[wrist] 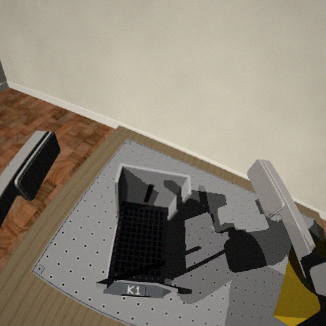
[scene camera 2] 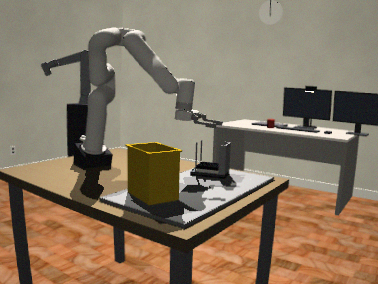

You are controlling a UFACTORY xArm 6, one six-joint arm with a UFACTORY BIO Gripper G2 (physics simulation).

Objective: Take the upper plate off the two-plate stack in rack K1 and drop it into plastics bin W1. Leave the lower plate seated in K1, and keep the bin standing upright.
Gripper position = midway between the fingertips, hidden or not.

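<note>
In the wrist view I can see my gripper (wrist: 163, 153), and a black plate (wrist: 138, 254) is visible there too. Scene camera 2 gives me a yellow bin (scene camera 2: 153, 169).
</note>
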